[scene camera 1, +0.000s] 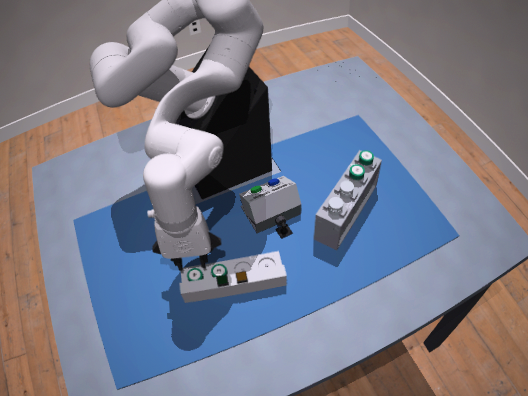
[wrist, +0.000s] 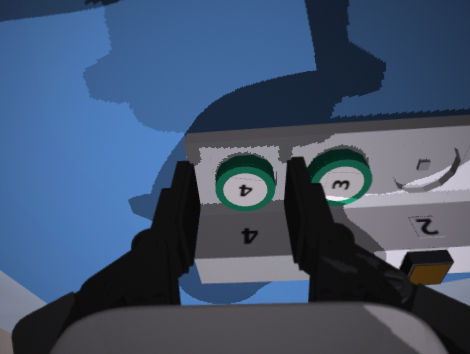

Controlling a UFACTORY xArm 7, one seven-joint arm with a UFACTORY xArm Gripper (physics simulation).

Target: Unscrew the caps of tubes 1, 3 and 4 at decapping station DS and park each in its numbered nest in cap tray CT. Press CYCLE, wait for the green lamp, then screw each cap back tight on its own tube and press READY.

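Frame: origin at the arm's base, x ahead, y left, z up, level; millimetres.
Seen in the pictures: gripper, fingertip midpoint: [scene camera 1: 192, 263] [wrist: 241, 182].
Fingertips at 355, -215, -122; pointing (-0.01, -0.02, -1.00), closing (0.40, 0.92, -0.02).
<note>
Pixels of each thing's middle, then the offset from my fingertips to it, as dx, dy, dz. "spot": a spot on its surface instead.
- low grey cap tray, body centre: [wrist: 385, 207] [scene camera 1: 231, 272] +58, +63, -8
- green-rimmed cap 4, body centre: [wrist: 245, 182] [scene camera 1: 195, 276] +18, -6, -22
- Cap 3, body centre: [wrist: 337, 176] [scene camera 1: 219, 272] +36, +44, -22
- taller grey decapping station, surface spot: [scene camera 1: 326, 232] spot: +96, +279, +15
- grey console, body centre: [scene camera 1: 270, 199] -53, +228, +7
- green button, body centre: [scene camera 1: 256, 190] -77, +208, +29
- blue button, body centre: [scene camera 1: 274, 183] -73, +252, +29
- small black post, surface spot: [scene camera 1: 283, 228] spot: +16, +220, -20
- dark green square, surface spot: [scene camera 1: 222, 280] spot: +79, +34, +18
- amber square, surface spot: [wrist: 429, 273] [scene camera 1: 241, 275] spot: +90, +73, +18
My gripper [scene camera 1: 192, 266] [wrist: 241, 182] is part-open and empty, pointing down at the left end of the low grey cap tray [scene camera 1: 235, 292] [wrist: 250, 270]. Its fingers stand on either side of green-rimmed cap 4 [scene camera 1: 195, 274] [wrist: 245, 189], with a gap on each side. Cap 3 [scene camera 1: 218, 270] [wrist: 341, 184] sits beside it, close to the right finger in the wrist view. The other two nests hold no cap. The taller grey decapping station [scene camera 1: 326, 232] stands at the right, with two green-rimmed caps [scene camera 1: 366, 157] [scene camera 1: 356, 172] at its far end and two pale, uncapped tops [scene camera 1: 346, 188] [scene camera 1: 335, 204] nearer; their numbers are unreadable.
A grey console [scene camera 1: 272, 206] with a green button [scene camera 1: 256, 189] and a blue button [scene camera 1: 273, 182] stands behind the tray. A small black post [scene camera 1: 283, 228] stands before it. A dark green square [scene camera 1: 222, 280] and an amber square [scene camera 1: 242, 277] [wrist: 429, 273] show at the tray's front.
</note>
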